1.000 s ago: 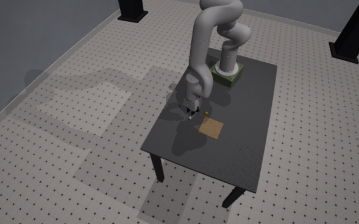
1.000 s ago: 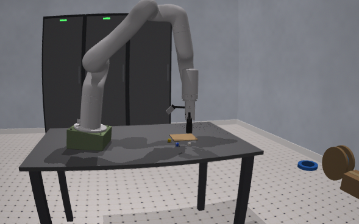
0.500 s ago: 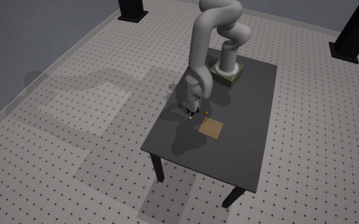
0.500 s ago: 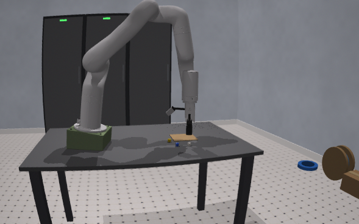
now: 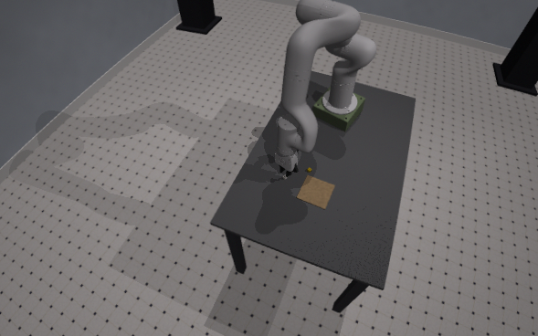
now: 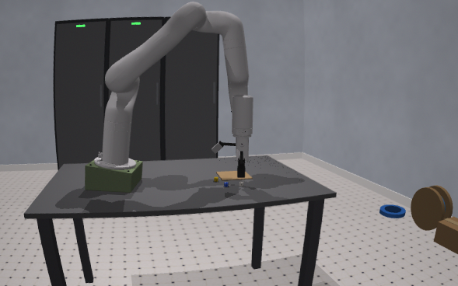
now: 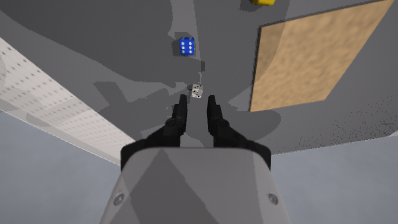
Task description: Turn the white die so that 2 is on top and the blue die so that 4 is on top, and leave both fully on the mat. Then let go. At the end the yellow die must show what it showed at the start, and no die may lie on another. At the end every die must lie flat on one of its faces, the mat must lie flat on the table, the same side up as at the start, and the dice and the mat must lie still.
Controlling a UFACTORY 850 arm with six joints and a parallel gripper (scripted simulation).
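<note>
My hand is 5 cm above the white die. Round my hand: blue die 6 cm behind, 1 cm to the left, 5 cm below; yellow die 8 cm behind, 10 cm to the left, 5 cm below; tan mat 2 cm ahead, 16 cm to the left, 6 cm below.
</note>
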